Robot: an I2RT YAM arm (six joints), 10 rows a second.
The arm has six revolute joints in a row. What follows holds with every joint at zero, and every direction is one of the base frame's.
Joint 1 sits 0.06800 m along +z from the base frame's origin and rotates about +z.
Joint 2 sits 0.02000 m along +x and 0.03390 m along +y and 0.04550 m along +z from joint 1 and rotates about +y.
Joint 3 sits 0.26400 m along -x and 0.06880 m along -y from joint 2 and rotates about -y.
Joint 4 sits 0.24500 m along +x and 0.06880 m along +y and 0.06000 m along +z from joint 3 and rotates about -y.
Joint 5 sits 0.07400 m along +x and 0.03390 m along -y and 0.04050 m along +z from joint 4 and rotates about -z.
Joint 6 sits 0.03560 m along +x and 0.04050 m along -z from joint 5 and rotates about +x.
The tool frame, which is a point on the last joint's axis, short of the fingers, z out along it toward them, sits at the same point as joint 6; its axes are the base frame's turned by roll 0.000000, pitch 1.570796 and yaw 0.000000 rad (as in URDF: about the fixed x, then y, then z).
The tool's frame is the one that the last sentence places.
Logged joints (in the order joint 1, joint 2, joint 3, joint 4, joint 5, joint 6), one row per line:
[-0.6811 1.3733 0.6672 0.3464 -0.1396 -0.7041]
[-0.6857 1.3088 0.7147 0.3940 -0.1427 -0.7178]
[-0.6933 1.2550 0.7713 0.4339 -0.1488 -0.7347]
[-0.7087 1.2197 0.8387 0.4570 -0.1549 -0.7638]
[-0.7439 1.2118 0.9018 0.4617 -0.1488 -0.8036]
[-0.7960 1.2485 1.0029 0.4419 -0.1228 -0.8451]
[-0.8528 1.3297 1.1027 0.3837 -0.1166 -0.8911]
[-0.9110 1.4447 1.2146 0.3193 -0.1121 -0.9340]
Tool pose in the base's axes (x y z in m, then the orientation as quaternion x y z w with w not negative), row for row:
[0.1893 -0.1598 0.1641 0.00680 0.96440 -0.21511 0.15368]
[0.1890 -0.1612 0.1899 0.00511 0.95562 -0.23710 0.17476]
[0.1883 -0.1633 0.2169 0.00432 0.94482 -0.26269 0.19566]
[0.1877 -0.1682 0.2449 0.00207 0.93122 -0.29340 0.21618]
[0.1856 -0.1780 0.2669 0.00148 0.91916 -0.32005 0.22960]
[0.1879 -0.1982 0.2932 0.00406 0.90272 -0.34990 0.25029]
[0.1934 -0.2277 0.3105 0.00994 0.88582 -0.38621 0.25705]
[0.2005 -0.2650 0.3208 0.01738 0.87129 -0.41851 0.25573]
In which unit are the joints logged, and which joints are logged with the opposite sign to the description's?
The joints are logged in radians. Opposite sign: joint 4, joint 5.
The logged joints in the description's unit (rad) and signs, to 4 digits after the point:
[-0.6811 1.3733 0.6672 -0.3464 0.1396 -0.7041]
[-0.6857 1.3088 0.7147 -0.3940 0.1427 -0.7178]
[-0.6933 1.2550 0.7713 -0.4339 0.1488 -0.7347]
[-0.7087 1.2197 0.8387 -0.4570 0.1549 -0.7638]
[-0.7439 1.2118 0.9018 -0.4617 0.1488 -0.8036]
[-0.7960 1.2485 1.0029 -0.4419 0.1228 -0.8451]
[-0.8528 1.3297 1.1027 -0.3837 0.1166 -0.8911]
[-0.9110 1.4447 1.2146 -0.3193 0.1121 -0.9340]

